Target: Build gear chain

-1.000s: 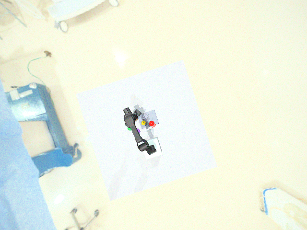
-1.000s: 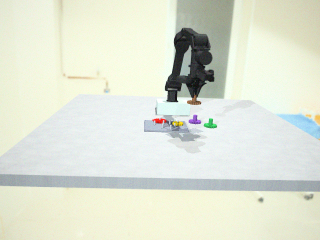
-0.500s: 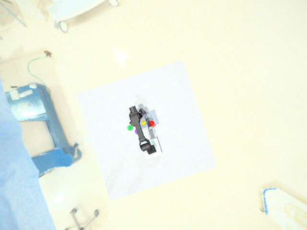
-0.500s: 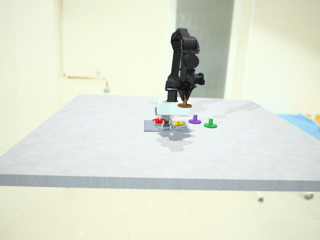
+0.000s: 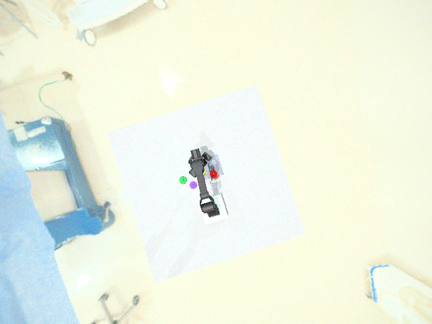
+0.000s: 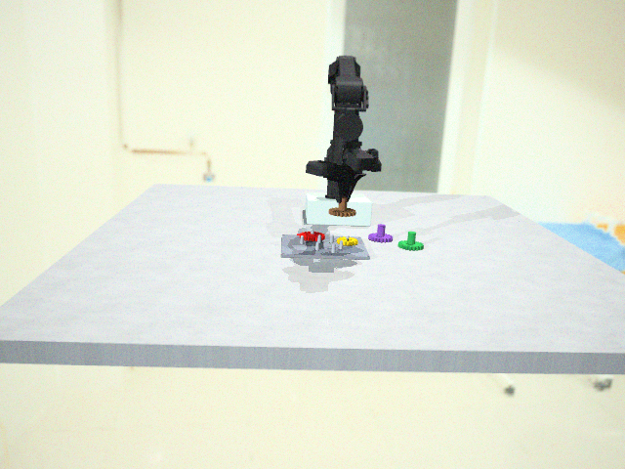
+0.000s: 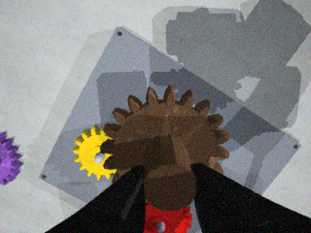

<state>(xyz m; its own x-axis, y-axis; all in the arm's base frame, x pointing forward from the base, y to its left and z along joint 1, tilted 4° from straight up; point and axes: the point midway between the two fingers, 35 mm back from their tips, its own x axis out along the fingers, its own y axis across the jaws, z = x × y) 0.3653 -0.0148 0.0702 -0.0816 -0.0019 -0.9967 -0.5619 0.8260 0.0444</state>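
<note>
Right now my gripper tip is 14 cm past the purple gear, 12 cm to the right of it and 11 cm above it. From my gripper tip the other things lie so: brown gear (1 cm below); then grey board (4 cm behind, 4 cm to the right, 12 cm below); then yellow gear (7 cm behind, 2 cm to the left, 11 cm below).
</note>
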